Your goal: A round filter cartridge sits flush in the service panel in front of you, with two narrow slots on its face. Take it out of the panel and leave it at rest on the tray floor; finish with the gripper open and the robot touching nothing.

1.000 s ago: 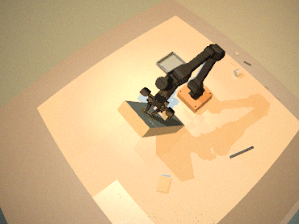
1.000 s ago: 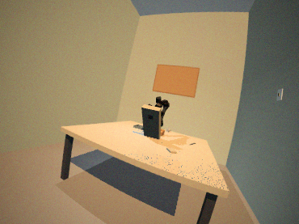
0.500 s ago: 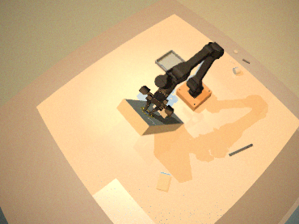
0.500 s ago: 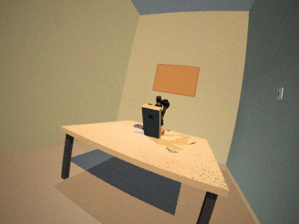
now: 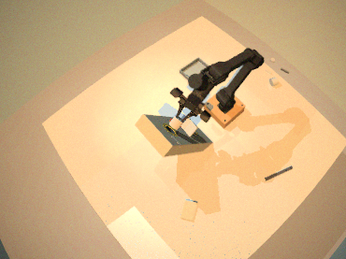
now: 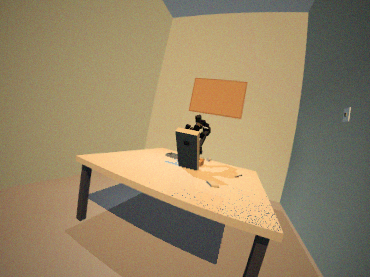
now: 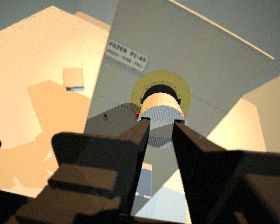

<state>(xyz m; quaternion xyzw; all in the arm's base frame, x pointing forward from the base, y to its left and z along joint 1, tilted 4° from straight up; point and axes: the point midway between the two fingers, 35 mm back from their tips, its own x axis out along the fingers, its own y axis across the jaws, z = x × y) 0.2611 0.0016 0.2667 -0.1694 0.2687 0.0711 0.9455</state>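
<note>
The service panel is 1 cm ahead of my gripper tip and 11 cm below it. The rest, counted from my gripper tip: round filter cartridge 1 cm ahead, 1 cm below; then grey tray 36 cm behind, 29 cm to the right, 28 cm below; then small white cube 67 cm behind, 4 cm to the left, 26 cm below.
</note>
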